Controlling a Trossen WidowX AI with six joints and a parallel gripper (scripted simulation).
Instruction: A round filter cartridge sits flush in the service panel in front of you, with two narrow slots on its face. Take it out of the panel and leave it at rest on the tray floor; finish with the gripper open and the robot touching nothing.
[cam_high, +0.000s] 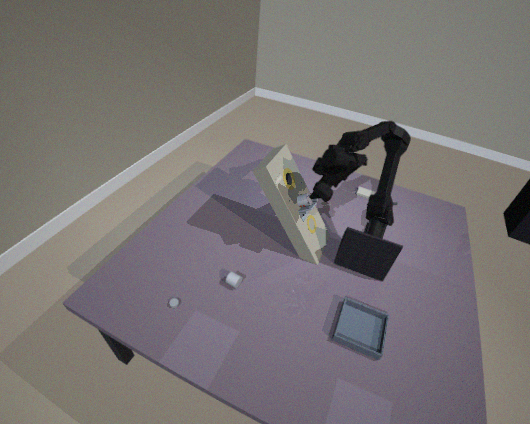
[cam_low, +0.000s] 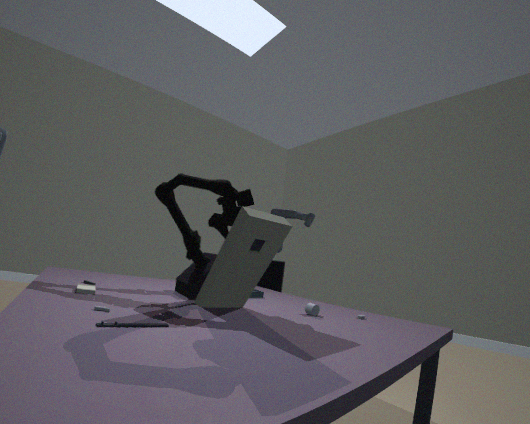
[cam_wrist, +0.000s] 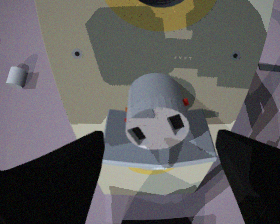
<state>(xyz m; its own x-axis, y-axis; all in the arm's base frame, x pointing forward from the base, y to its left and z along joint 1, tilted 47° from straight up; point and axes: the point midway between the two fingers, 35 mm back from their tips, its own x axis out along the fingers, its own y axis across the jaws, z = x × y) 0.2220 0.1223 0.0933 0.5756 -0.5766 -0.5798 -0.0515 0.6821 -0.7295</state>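
Right now the round filter cartridge is 20 mm ahead of my gripper tip and 40 mm below it. The rest, counted from my gripper tip: grey tray (320 mm behind, 260 mm to the left, 240 mm below); then pale block (160 mm behind, 480 mm to the right, 240 mm below).
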